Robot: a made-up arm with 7 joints.
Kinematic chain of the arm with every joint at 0, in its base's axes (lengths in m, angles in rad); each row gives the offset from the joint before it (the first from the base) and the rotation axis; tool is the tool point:
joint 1: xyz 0 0 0.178 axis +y
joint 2: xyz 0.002 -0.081 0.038 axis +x
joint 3: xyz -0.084 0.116 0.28 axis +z
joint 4: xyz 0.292 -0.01 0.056 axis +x
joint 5: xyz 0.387 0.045 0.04 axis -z
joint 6: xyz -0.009 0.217 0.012 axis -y
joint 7: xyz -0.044 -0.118 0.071 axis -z
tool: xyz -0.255 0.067 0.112
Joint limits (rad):
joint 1: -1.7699..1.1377
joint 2: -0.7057..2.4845
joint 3: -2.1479..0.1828
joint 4: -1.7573..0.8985
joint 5: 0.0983..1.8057
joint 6: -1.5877..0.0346
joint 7: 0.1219..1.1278
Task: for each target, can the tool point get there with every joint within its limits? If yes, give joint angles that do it. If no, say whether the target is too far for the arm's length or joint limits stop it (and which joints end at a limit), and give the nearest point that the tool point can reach.
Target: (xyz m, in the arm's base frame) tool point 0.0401 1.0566 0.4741
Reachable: no: joint limits stop it (at a limit: joint 2, joint 3, joint 5) | nearest point 0.0573 0.7594 0.6013 | short by 0.324 m
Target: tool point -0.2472 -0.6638 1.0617
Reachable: yes | joints -1.4062 0.9807 -0.3725 -0.1496 1.4514 -0.7607 0.2929
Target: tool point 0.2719 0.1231 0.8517
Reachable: yes | joints -0.6398 0.8804 -0.1440 -1.4840 0.3391 -0.6499 0.3125
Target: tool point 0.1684 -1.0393 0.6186
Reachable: yes | joints 0.8727 0.2602 -1.4690 0.5519 1.6134 -1.2730 0.3574
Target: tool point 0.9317 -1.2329 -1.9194
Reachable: no: too far | nearest point 0.4166 -0.6108 -0.7597 | short by 1.413 m
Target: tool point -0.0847 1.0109 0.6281
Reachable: no: joint limits stop it (at a limit: joint 2, joint 3) | nearest point -0.0937 0.7846 0.6759 | short by 0.231 m
